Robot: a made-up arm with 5 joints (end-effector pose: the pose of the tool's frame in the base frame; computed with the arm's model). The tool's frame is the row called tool. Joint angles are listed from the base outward.
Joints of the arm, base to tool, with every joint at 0 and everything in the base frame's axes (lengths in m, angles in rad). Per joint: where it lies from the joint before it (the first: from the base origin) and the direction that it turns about. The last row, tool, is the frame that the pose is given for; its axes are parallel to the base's.
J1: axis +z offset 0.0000 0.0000 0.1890
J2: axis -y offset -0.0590 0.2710 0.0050
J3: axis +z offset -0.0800 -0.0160 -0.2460
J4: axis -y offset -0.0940 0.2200 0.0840
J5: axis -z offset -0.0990 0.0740 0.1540
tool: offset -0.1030 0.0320 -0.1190
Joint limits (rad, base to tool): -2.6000..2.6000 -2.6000..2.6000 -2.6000..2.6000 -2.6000..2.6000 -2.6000..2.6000
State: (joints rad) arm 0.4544 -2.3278 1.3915 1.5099 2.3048
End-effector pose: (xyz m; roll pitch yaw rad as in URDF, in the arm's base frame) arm 0.0306 0.2264 0.6326 -1.4829 0.0667 -2.5134
Working (the frame after each row of the table, in the pose's form):
after J1: 0.0000 0.0000 0.1890 0.0000 0.0000 0.4544
after J2: -0.1720 0.2176 0.1940 3.1416 0.8138 -2.6872
after J3: -0.2762 0.1489 0.4211 2.3359 0.1300 2.1490
after J4: -0.0541 0.1981 0.5329 1.4489 0.7661 0.5376
after J5: 0.0132 0.0707 0.6680 -1.4829 0.0667 -2.5134

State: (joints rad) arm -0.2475 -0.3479 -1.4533 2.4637 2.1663
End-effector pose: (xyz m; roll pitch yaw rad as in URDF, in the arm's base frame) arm 0.2184 0.3585 -0.0835 2.3586 0.0679 -2.8279
Working (the frame after each row of the table, in the pose's form):
after J1: 0.0000 0.0000 0.1890 0.0000 0.0000 -0.2475
after J2: 0.0092 0.2772 0.1940 0.0000 0.3479 -0.2475
after J3: -0.1490 0.3007 -0.0100 -0.3457 0.0400 -1.7078
after J4: 0.0971 0.3614 -0.0018 -2.6951 -0.6696 1.1593
after J5: 0.1087 0.3873 -0.1972 2.3586 0.0679 -2.8279

